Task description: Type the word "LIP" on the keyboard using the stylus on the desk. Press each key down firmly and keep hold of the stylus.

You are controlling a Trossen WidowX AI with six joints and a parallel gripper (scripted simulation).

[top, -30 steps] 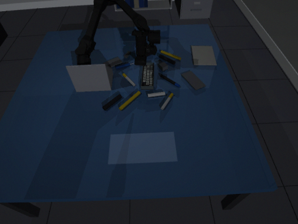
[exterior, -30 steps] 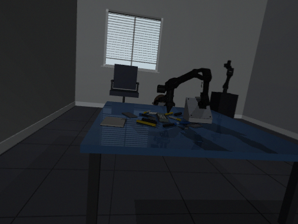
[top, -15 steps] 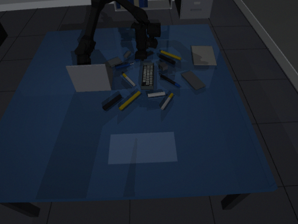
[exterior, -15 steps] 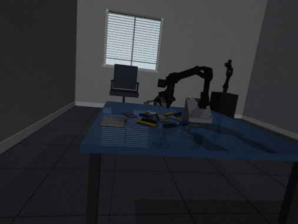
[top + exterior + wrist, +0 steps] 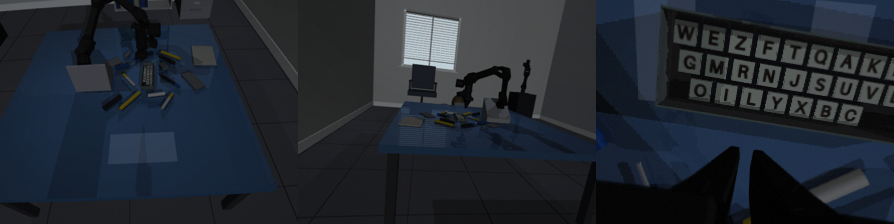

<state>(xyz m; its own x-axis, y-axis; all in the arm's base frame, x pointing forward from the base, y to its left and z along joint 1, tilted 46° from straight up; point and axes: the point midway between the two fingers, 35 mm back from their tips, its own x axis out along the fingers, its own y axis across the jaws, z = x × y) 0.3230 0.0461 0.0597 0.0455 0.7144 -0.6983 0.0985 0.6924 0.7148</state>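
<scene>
Right now my gripper tip is 100 mm past the stylus, 80 mm to the right of it and 90 mm above it.
</scene>
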